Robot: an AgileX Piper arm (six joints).
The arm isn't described. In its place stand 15 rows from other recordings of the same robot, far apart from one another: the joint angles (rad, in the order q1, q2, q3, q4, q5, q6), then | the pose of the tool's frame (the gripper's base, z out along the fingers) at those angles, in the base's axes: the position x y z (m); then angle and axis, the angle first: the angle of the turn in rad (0 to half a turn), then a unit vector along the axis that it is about.
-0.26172 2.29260 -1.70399 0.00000 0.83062 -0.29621 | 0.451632 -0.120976 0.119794 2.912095 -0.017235 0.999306 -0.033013
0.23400 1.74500 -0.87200 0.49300 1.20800 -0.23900 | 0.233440 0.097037 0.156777 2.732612 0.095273 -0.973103 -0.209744
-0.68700 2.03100 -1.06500 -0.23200 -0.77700 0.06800 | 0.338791 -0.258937 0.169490 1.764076 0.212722 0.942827 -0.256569
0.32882 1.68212 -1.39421 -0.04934 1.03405 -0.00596 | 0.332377 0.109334 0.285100 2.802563 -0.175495 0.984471 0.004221
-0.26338 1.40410 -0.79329 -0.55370 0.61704 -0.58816 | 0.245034 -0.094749 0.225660 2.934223 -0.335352 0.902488 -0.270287
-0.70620 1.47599 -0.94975 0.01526 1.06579 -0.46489 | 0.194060 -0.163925 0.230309 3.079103 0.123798 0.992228 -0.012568
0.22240 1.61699 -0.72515 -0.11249 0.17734 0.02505 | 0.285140 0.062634 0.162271 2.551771 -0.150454 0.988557 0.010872
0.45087 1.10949 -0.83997 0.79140 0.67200 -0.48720 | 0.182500 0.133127 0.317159 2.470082 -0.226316 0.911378 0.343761
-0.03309 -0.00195 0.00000 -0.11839 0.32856 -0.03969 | 0.053562 -0.005243 0.183914 1.818566 -0.044154 0.994849 -0.091241
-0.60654 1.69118 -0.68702 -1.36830 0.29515 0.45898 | 0.224270 -0.187153 0.140712 2.907903 -0.097646 0.948861 -0.300212
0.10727 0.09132 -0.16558 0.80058 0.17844 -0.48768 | 0.054883 0.017570 0.252515 1.607062 0.031406 0.963879 0.264483
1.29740 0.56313 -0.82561 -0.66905 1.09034 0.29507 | 0.067380 0.054909 0.367911 2.093099 -0.501437 0.863760 0.049789
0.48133 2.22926 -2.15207 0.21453 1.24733 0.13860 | 0.420177 0.240182 0.263216 2.891148 -0.151920 0.976599 0.152233
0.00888 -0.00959 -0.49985 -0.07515 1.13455 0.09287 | -0.009611 -0.006278 0.271551 2.106592 0.045438 0.998867 -0.014158
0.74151 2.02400 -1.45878 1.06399 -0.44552 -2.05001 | 0.371817 0.294041 0.243280 1.919326 -0.642238 0.709895 -0.289100
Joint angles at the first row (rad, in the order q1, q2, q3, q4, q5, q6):
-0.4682, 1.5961, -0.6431, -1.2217, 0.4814, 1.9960
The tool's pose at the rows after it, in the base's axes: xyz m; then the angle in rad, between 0 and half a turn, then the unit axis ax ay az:
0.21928 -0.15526 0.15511 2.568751 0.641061 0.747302 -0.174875
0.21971 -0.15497 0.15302 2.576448 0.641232 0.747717 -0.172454
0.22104 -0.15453 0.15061 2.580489 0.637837 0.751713 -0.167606
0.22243 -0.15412 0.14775 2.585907 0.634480 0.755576 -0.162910
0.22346 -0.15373 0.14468 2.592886 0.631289 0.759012 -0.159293
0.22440 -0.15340 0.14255 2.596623 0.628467 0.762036 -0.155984
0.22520 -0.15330 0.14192 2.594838 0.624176 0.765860 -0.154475
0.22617 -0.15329 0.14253 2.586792 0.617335 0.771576 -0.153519
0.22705 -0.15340 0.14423 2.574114 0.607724 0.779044 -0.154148
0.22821 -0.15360 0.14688 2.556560 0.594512 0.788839 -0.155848
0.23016 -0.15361 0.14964 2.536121 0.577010 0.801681 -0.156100
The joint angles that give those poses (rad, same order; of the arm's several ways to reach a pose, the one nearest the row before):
-0.4682, 1.6010, -0.6429, -1.2054, 0.4845, 1.9924
-0.4682, 1.6080, -0.6429, -1.1990, 0.4797, 1.9895
-0.4683, 1.6166, -0.6429, -1.2014, 0.4661, 1.9877
-0.4682, 1.6270, -0.6431, -1.2043, 0.4526, 1.9870
-0.4683, 1.6378, -0.6425, -1.2075, 0.4413, 1.9866
-0.4683, 1.6454, -0.6423, -1.2115, 0.4312, 1.9870
-0.4683, 1.6482, -0.6424, -1.2211, 0.4238, 1.9873
-0.4683, 1.6470, -0.6424, -1.2390, 0.4153, 1.9886
-0.4683, 1.6420, -0.6420, -1.2647, 0.4075, 1.9898
-0.4683, 1.6346, -0.6420, -1.2994, 0.3989, 1.9908
-0.4683, 1.6276, -0.6429, -1.3422, 0.3838, 1.9914

